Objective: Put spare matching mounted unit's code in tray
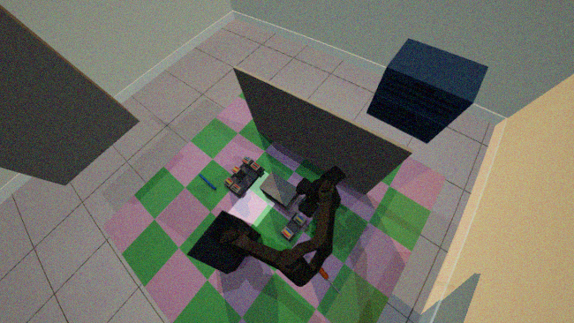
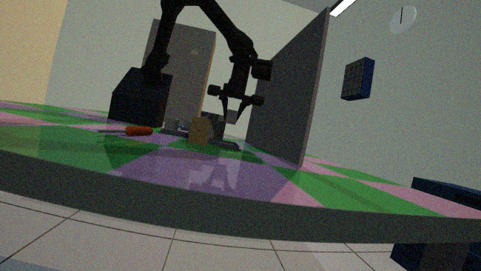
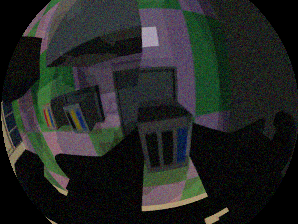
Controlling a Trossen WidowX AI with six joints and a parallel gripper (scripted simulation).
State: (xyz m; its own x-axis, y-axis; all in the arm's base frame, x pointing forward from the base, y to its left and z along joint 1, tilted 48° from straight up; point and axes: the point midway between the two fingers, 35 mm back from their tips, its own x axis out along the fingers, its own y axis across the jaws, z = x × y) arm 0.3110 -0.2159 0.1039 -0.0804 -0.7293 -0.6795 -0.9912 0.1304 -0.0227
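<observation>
The flat dark tray is 10 mm behind my gripper tip and 80 mm below it. Also, from my gripper tip: mounted unit 40 mm behind, 180 mm to the left, 30 mm below; then brown block 100 mm behind, 100 mm to the right, 50 mm below; then spare block 20 mm above.
</observation>
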